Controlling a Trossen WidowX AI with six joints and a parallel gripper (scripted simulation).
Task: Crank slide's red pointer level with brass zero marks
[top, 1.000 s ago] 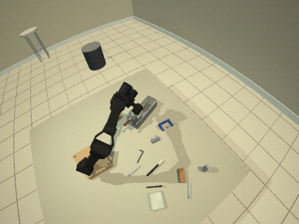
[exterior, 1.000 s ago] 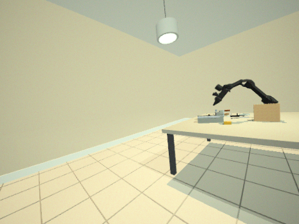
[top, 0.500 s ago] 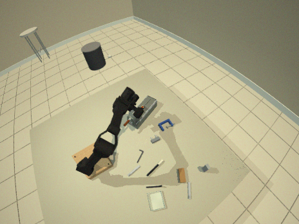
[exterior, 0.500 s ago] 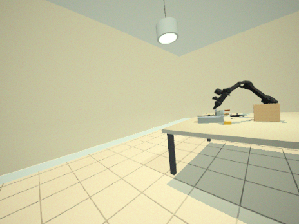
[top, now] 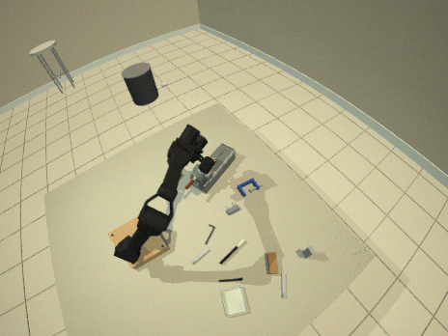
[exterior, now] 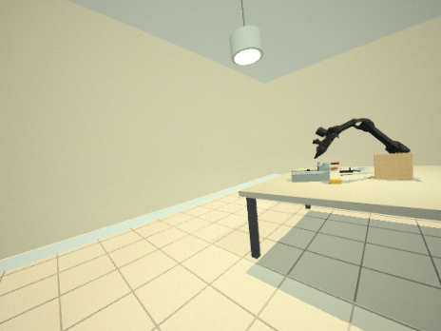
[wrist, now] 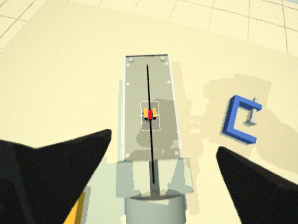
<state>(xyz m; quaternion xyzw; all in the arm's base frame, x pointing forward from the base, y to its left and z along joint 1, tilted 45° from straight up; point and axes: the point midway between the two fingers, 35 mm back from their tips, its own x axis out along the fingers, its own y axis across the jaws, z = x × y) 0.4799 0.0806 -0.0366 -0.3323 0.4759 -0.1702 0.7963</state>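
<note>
My gripper tip is 130 mm past the brown crank handle, 50 mm above it and 30 mm to the left of it. The rest, counted from my gripper tip: red pointer 90 mm below, 50 mm ahead, 20 mm to the left; then grey clamp 200 mm to the right, 160 mm below, 30 mm behind; then orange block 160 mm below, 130 mm to the left, 130 mm behind.
</note>
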